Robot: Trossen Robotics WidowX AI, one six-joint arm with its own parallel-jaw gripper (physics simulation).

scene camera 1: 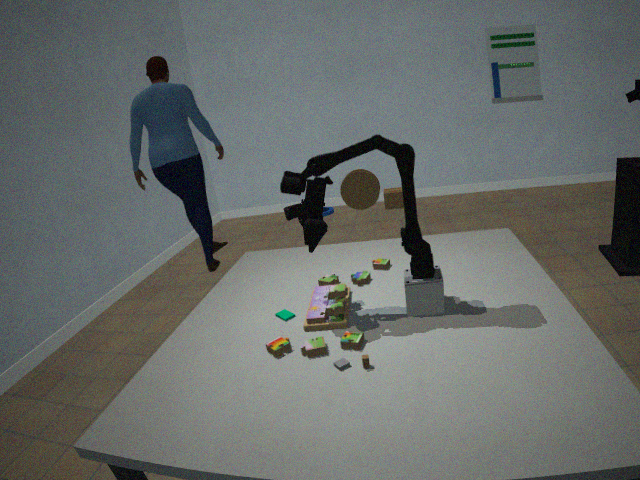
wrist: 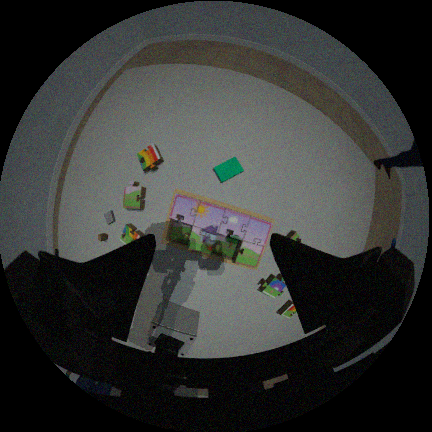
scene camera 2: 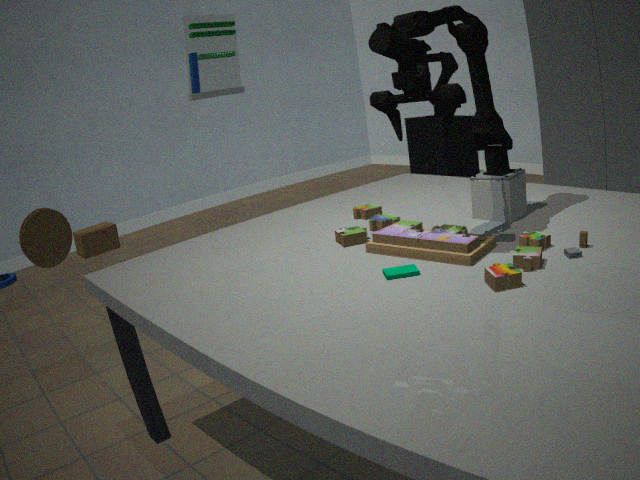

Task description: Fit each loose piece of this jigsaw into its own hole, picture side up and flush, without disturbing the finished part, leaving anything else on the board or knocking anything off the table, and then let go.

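Note:
The jigsaw board (scene camera 1: pixel 324 326) (scene camera 2: pixel 418 253) (wrist: pixel 225 205) has a wooden rim, pink-sky and green-ground pieces, and dark patches; I cannot tell which are holes. Picture side up on one side lie a red-orange rainbow piece (scene camera 1: pixel 278 345) (scene camera 2: pixel 503 276) (wrist: pixel 150 158), a pink-green piece (scene camera 1: pixel 315 346) (scene camera 2: pixel 527 257) (wrist: pixel 134 196) and a green-rainbow piece (scene camera 1: pixel 352 339) (scene camera 2: pixel 535 238). On the other lie a green piece (scene camera 1: pixel 328 279) (scene camera 2: pixel 351 235), a blue-purple piece (scene camera 1: pixel 360 276) (scene camera 2: pixel 384 221) (wrist: pixel 273 285) and a red-green piece (scene camera 1: pixel 381 263) (scene camera 2: pixel 367 210). My gripper (scene camera 1: pixel 311 246) (wrist: pixel 213 239) is open, empty, high above the board.
A flat green tile (scene camera 1: pixel 285 314) (scene camera 2: pixel 401 271) (wrist: pixel 228 169) lies beside the board. A grey block (scene camera 1: pixel 341 364) (scene camera 2: pixel 572 252) (wrist: pixel 109 217) and a small brown block (scene camera 1: pixel 366 361) (scene camera 2: pixel 583 238) (wrist: pixel 103 236) lie near the green-rainbow piece. A person (scene camera 1: pixel 173 129) is beyond the table.

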